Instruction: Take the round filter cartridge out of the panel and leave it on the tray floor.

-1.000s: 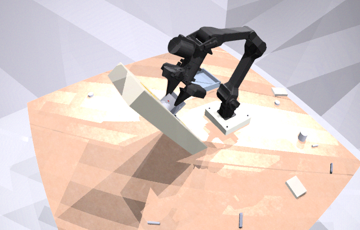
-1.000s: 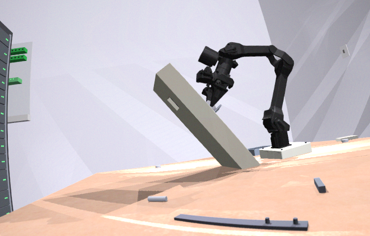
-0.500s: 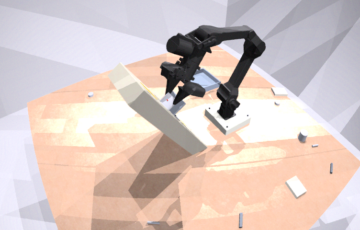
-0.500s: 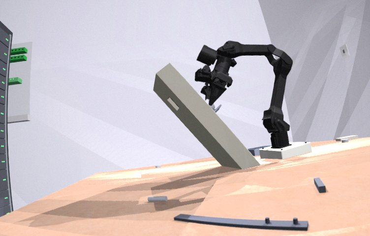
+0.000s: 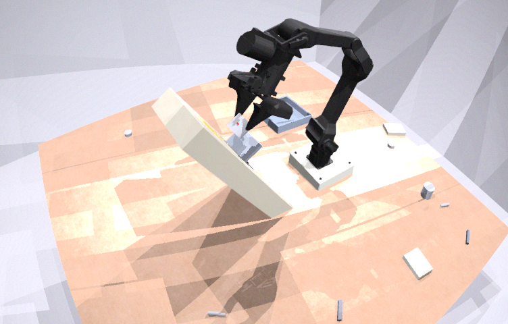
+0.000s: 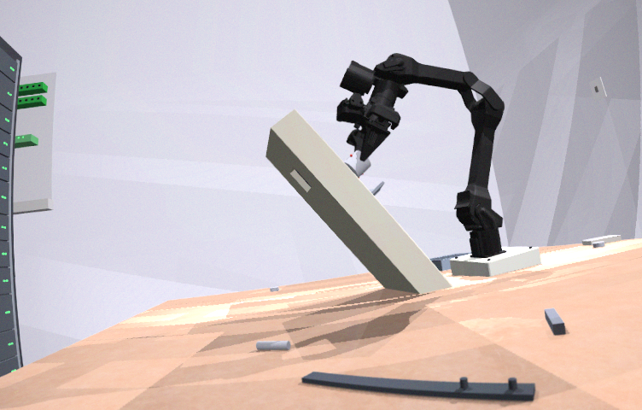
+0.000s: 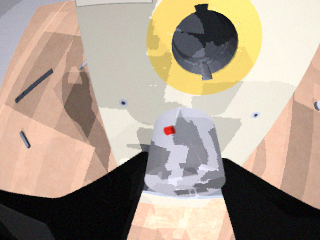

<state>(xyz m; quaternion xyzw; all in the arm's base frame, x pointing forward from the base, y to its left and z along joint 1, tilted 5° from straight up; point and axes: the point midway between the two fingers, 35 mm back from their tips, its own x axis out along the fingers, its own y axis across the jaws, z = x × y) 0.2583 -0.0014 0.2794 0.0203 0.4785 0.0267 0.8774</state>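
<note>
The blue tray is 35 cm behind my gripper tip, 30 cm to the right of it and 26 cm below it. From my gripper tip the other things lie so: round filter cartridge (right at my gripper tip).
</note>
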